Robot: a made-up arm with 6 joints.
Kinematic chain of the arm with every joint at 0, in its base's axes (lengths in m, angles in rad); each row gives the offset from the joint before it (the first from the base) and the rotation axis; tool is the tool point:
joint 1: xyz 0 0 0.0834 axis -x
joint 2: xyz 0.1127 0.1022 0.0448 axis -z
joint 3: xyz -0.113 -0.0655 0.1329 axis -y
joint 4: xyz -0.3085 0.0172 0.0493 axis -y
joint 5: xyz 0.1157 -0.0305 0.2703 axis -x
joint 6: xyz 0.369 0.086 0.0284 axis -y
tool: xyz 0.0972 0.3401 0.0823
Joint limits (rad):
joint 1: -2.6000..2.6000
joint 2: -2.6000..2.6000
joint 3: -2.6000..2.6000
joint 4: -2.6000..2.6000
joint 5: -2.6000..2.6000
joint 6: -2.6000..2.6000
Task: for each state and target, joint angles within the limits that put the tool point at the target. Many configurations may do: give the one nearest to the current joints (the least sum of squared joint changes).
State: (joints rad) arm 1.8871 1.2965 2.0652 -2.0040 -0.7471 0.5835
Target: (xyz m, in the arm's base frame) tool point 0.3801 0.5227 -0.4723
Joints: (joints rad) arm 2.3422 1.0430 2.4675 -1.8835 -0.5804 0.5044
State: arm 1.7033 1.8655 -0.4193 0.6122 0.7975 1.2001
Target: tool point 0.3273 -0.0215 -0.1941
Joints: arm 1.7352 1.4650 -0.7805 -0.3186 1.1294 1.3323
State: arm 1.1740 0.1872 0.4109 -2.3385 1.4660 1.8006
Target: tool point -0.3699 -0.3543 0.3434
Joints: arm 1.3130 -0.5132 0.5456 -2.3259 1.9592 1.8641
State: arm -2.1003 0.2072 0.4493 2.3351 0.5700 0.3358
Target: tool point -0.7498 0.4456 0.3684
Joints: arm -1.6543 -0.2681 0.8494 2.5876 0.2475 0.3254
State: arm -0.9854 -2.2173 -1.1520 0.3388 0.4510 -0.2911
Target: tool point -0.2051 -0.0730 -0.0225
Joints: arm -0.6182 -2.6000 -1.2572 -0.1035 0.4038 -0.0401
